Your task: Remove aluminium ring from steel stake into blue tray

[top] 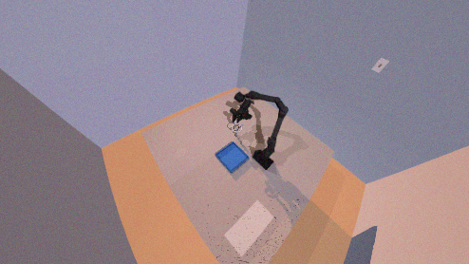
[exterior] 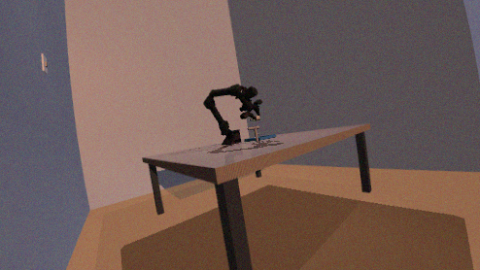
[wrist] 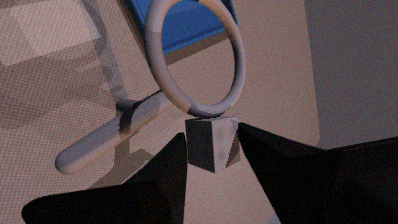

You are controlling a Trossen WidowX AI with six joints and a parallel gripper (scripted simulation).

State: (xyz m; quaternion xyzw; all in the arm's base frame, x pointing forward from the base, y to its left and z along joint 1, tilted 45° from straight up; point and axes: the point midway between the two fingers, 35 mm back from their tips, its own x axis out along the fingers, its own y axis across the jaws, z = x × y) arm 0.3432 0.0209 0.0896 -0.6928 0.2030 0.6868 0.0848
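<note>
My gripper tip is now 14 cm past the blue tray, 17 cm to the right of it and 15 cm above it. The rest, counted from my gripper tip: aluminium ring: 4 cm behind, 2 cm to the left.
</note>
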